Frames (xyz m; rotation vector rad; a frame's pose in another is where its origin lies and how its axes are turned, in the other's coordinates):
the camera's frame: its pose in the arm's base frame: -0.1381 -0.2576 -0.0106 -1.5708 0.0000 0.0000
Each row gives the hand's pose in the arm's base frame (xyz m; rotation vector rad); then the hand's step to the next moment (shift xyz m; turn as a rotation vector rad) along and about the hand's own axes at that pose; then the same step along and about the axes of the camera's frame.
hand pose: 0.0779 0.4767 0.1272 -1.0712 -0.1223 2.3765
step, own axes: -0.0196 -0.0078 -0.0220 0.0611 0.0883 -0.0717
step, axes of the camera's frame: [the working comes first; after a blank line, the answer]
step, axes of the arm's base frame: 0.0299 -0.0059 0.0004 -0.0195 -0.0546 -0.1154

0.0299 -0.0004 -0.0059 -0.0195 0.1154 -0.0546
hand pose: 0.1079 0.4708 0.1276 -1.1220 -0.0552 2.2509
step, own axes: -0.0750 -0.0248 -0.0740 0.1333 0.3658 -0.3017
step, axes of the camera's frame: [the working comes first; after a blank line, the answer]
step, axes of the arm's base frame: 0.1007 -0.0373 0.0133 -0.0234 -0.2920 -0.3960

0.1007 -0.0133 -0.0373 -0.0234 0.3960 -0.2920
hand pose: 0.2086 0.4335 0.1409 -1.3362 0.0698 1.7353
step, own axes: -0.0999 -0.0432 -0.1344 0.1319 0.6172 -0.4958
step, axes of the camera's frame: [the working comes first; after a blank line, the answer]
step, axes of the arm's base frame: 0.1277 -0.1083 0.0434 -0.0500 -0.5427 -0.5892

0.1277 -0.0434 -0.1083 -0.0500 0.5892 -0.5427
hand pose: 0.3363 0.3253 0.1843 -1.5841 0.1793 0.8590
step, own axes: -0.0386 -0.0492 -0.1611 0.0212 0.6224 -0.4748
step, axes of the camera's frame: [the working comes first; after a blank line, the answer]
step, axes of the arm's base frame: 0.0678 -0.1488 0.0559 -0.1402 -0.5640 -0.5249

0.0678 -0.0559 -0.1488 -0.1402 0.5249 -0.5640
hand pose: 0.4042 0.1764 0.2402 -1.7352 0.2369 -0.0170
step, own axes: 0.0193 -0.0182 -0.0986 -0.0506 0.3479 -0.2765
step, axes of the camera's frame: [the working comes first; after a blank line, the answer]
step, axes of the arm's base frame: 0.0073 -0.0963 0.0331 -0.1411 -0.3156 -0.2838

0.0073 -0.0331 -0.0963 -0.1411 0.2838 -0.3156
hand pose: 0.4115 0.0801 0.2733 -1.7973 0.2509 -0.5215
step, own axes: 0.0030 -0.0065 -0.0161 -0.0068 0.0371 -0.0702
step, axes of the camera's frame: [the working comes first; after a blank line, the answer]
step, axes of the arm's base frame: -0.0056 -0.0132 0.0103 -0.0355 -0.0679 -0.0219

-0.0056 -0.0103 -0.0132 -0.0355 0.0219 -0.0679
